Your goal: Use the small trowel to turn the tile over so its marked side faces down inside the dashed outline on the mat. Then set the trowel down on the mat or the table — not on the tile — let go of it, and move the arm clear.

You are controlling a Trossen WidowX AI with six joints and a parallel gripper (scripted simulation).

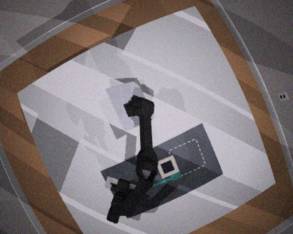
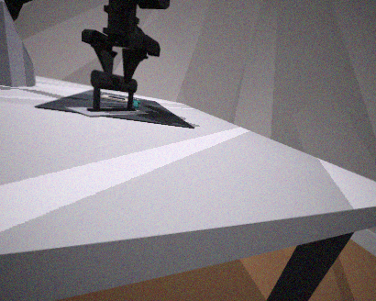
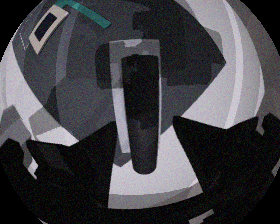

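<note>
The trowel is 10 mm ahead of my gripper tip, 20 mm to the left of it and 40 mm below it. From my gripper tip the other things lie so: tile: 10 mm behind, 280 mm to the left, 70 mm below; then dark mat: 20 mm ahead, 250 mm to the left, 90 mm below.
</note>
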